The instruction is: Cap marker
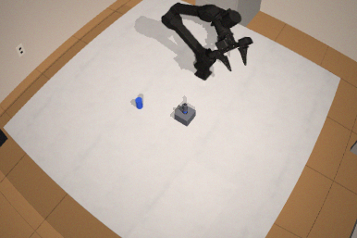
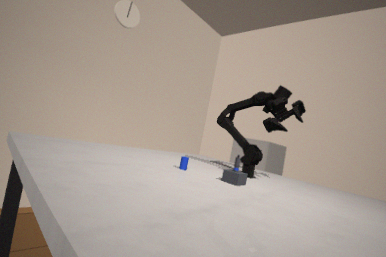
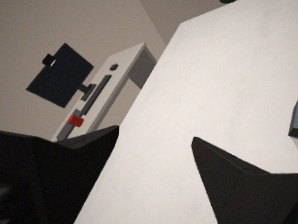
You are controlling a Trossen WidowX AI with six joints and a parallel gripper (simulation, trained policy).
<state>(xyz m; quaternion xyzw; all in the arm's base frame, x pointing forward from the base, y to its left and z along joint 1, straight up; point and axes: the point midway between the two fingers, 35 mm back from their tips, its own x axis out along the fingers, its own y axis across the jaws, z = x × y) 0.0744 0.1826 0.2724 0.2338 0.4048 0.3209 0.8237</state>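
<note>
The blue cap lies 23 cm ahead of my gripper tip, 34 cm to the right of it and 23 cm below it. From my gripper tip the other things lie so: grey holder block: 17 cm ahead, 14 cm to the right, 23 cm below.
</note>
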